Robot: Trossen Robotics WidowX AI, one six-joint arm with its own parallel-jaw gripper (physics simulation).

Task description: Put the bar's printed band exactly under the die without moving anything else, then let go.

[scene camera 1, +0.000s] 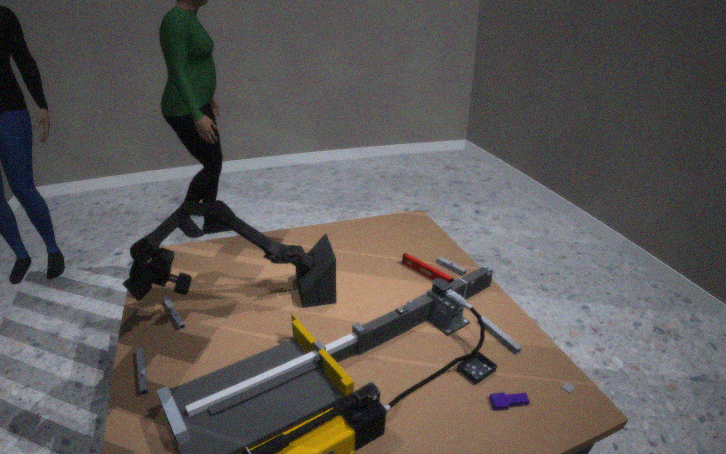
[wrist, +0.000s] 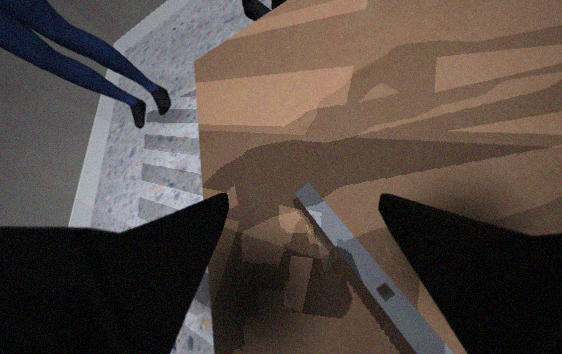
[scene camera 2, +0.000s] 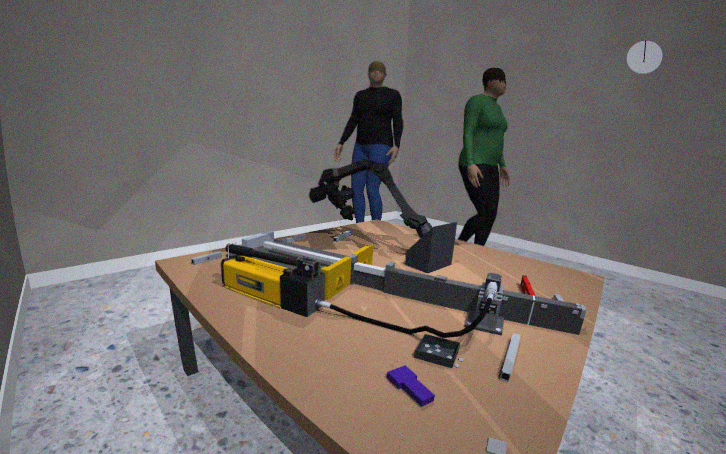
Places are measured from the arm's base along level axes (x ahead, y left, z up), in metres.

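Pixels of known places: gripper, fingertip midpoint: [wrist: 303, 200]; arm's base, link origin: [scene camera 1: 308, 264] [scene camera 2: 430, 238].
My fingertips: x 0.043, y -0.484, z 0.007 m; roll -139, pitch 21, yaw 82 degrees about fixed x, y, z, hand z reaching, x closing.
Note:
For each thing: its middle in the pictures, then the offset to it from my fingertips. "pt": a spot on its surface instead.
- short grey bar, body centre: [wrist: 358, 257] [scene camera 1: 173, 312] [scene camera 2: 343, 235] dz -0.097, dx +0.038, dy +0.020 m
- long white bar, surface spot: [scene camera 1: 256, 380] [scene camera 2: 303, 251] pt dz -0.036, dx +0.420, dy +0.301 m
- dark rail, surface spot: [scene camera 1: 393, 322] pt dz -0.041, dx +0.251, dy +0.700 m
- black unit, body centre: [scene camera 1: 315, 439] [scene camera 2: 268, 274] dz -0.041, dx +0.611, dy +0.426 m
- red level, body centre: [scene camera 2: 528, 293] [scene camera 1: 427, 270] dz -0.087, dx -0.052, dy +0.911 m
- loose grey bar, body centre: [scene camera 2: 511, 355] [scene camera 1: 499, 334] dz -0.097, dx +0.313, dy +1.028 m
- black tray, surface spot: [scene camera 2: 422, 357] pt dz -0.100, dx +0.473, dy +0.895 m
- purple block, body centre: [scene camera 2: 411, 385] [scene camera 1: 509, 400] dz -0.099, dx +0.561, dy +0.943 m
My gripper [scene camera 1: 182, 282] [scene camera 2: 349, 204] [wrist: 303, 200] is open and empty, above the table's far left part. A short grey bar [scene camera 1: 174, 313] [scene camera 2: 342, 235] [wrist: 372, 272] with a small dark square mark lies on the table below; in the wrist view it runs slantwise between the fingers. A long white bar [scene camera 1: 256, 380] [scene camera 2: 299, 250] lies along the machine bed, between yellow guides, and meets the dark rail [scene camera 1: 393, 322] [scene camera 2: 433, 289]. A bracketed head [scene camera 1: 445, 299] [scene camera 2: 489, 294] with a cable straddles the rail. I cannot make out a printed band, nor tell which part is the die.
A yellow and black unit [scene camera 1: 321, 436] [scene camera 2: 254, 281] stands beside the bed. A red level [scene camera 1: 425, 267] [scene camera 2: 527, 285], a loose grey bar [scene camera 1: 500, 334] [scene camera 2: 510, 356], a black tray [scene camera 1: 488, 374] [scene camera 2: 422, 357] and a purple block [scene camera 1: 508, 400] [scene camera 2: 409, 384] lie near the rail. Another bar [scene camera 1: 140, 369] lies left of the bed.

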